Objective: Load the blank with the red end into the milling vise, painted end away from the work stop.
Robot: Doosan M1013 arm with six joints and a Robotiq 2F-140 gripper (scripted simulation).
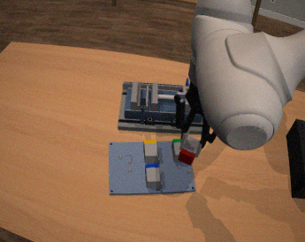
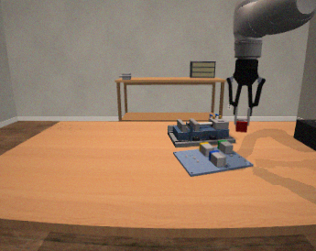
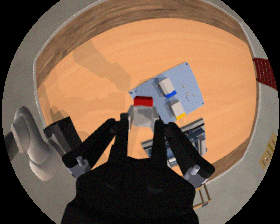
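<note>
The fixed jaw lies 270 mm to the right of my hand, 150 mm ahead of it and 110 mm below it. Also, from my hand: green-ended blank 160 mm below, 90 mm to the right, 10 mm ahead; then yellow-ended blank 160 mm below, 100 mm ahead, 80 mm to the right; then blue-ended blank 160 mm below, 90 mm ahead.
</note>
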